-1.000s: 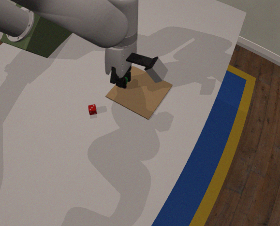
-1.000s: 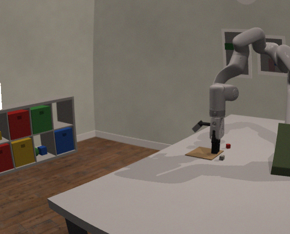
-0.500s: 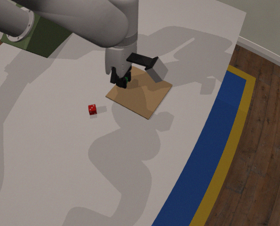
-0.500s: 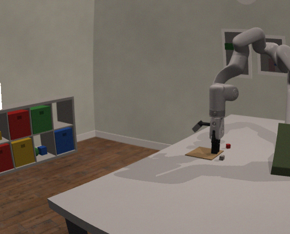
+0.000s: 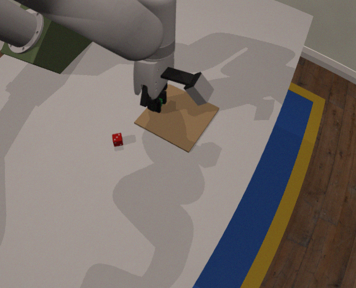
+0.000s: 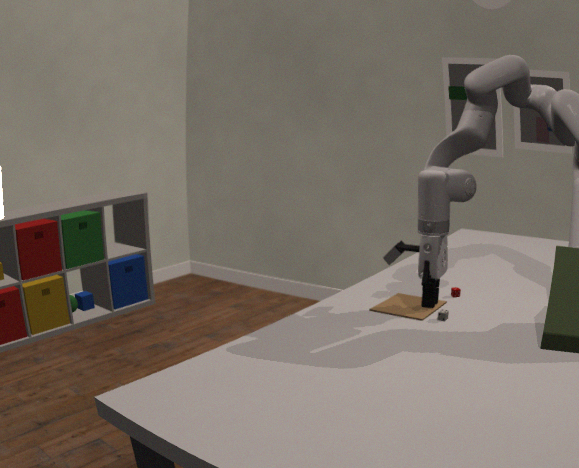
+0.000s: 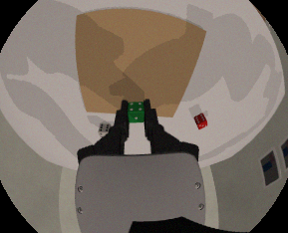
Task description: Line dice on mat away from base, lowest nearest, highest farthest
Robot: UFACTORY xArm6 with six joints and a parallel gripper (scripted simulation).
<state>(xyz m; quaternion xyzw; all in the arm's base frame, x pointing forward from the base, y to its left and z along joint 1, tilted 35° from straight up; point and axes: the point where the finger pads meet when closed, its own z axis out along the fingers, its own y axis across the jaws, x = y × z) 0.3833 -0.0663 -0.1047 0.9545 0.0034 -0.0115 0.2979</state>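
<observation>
The green die is 1 cm below my hand. The rest, counted from my hand: red die 12 cm to the right, 3 cm behind, 2 cm below; tan mat 5 cm ahead, 3 cm below; white die 6 cm to the left, 5 cm behind, 2 cm below.
</observation>
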